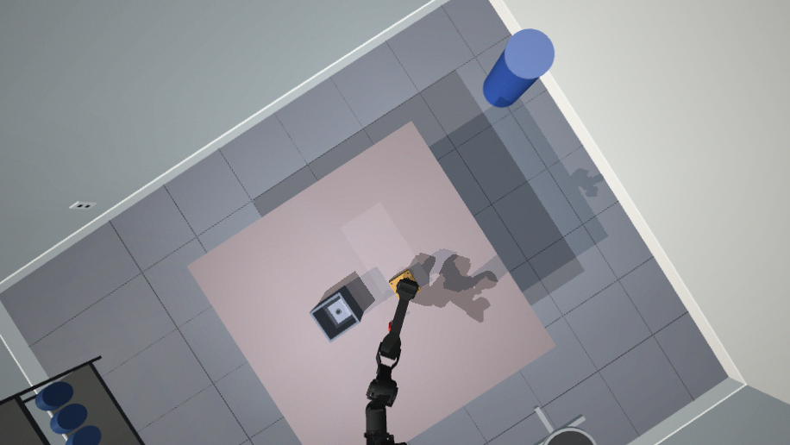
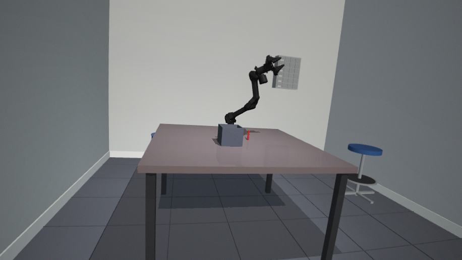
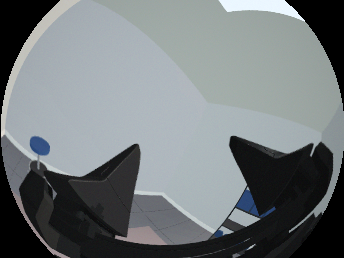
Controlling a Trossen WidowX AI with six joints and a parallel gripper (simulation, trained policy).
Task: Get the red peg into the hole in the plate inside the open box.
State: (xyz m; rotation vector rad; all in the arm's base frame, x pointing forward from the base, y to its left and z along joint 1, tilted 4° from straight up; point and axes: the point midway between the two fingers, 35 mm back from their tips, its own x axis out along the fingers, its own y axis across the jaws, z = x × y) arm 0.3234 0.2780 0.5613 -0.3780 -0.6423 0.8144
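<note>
Now: gripper tip 150 mm past the red peg, 160 mm to the left of it and 610 mm above it.
</note>
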